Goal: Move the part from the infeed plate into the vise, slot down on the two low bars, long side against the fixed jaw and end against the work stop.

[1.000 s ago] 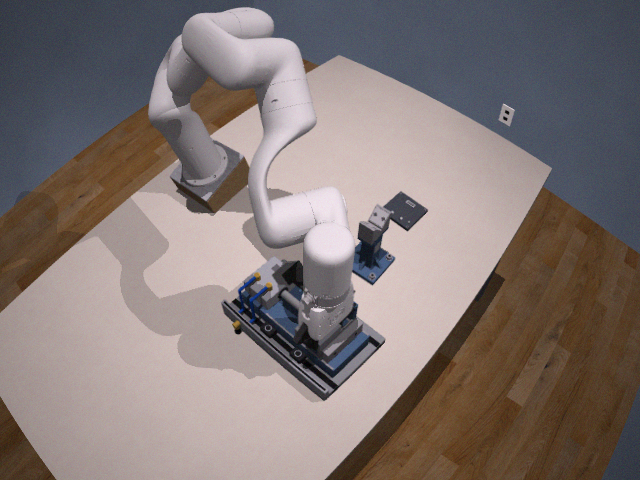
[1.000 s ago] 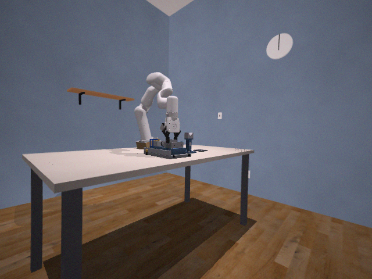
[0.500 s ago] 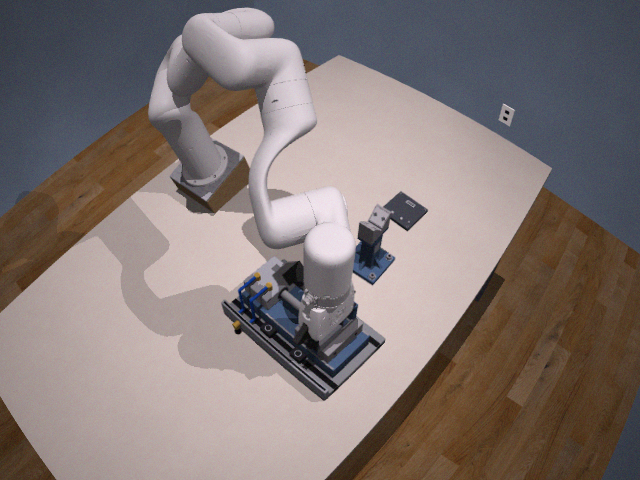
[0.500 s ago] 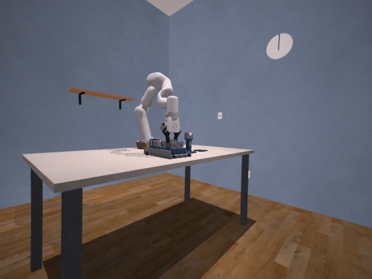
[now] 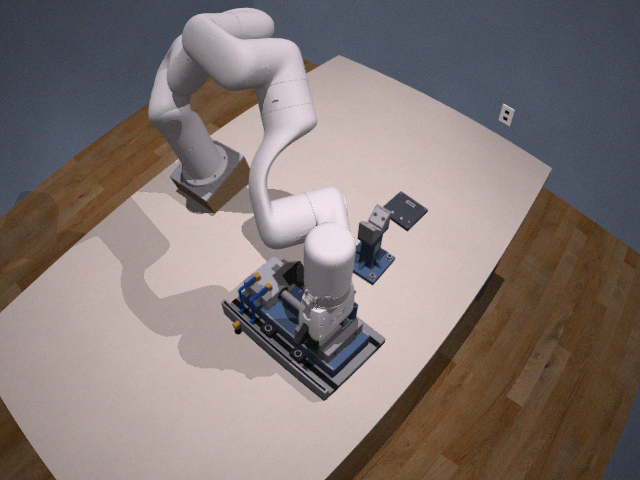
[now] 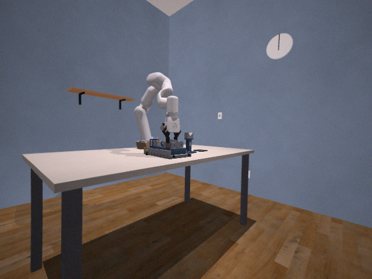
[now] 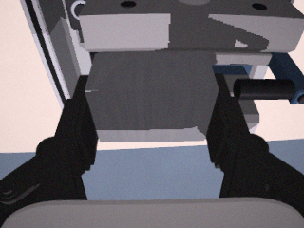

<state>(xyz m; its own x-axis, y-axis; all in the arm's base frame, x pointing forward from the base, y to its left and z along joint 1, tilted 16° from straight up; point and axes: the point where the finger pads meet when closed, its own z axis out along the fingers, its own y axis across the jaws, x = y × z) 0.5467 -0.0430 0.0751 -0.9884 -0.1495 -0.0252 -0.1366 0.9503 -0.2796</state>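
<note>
My hand is 20 mm above the part. The rest, counted from my hand: fixed jaw (30 mm ahead, 20 mm to the left, 30 mm below); work stop (10 mm behind, 70 mm to the left, 20 mm below); moving jaw (40 mm behind, 10 mm to the left, 30 mm below).
</note>
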